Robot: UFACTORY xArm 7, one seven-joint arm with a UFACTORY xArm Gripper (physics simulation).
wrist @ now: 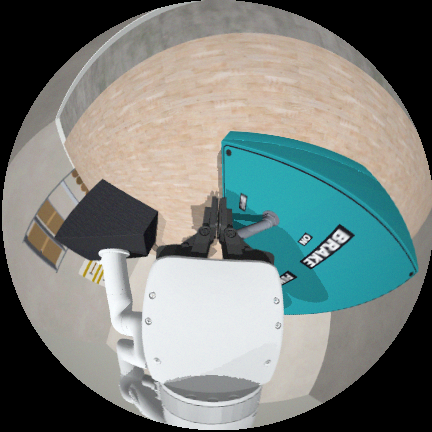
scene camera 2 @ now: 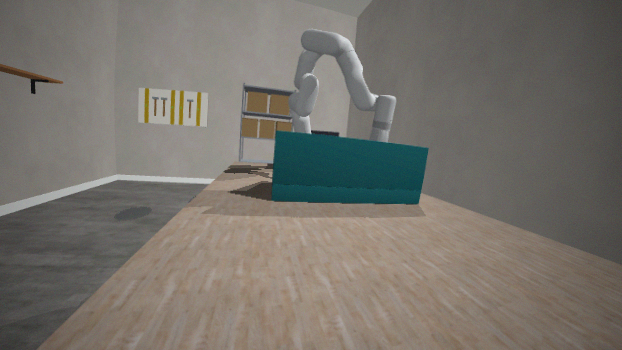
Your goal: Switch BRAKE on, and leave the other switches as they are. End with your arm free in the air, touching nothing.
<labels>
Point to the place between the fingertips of the gripper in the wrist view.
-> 217, 205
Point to a teal switch box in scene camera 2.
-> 307, 167
</labels>
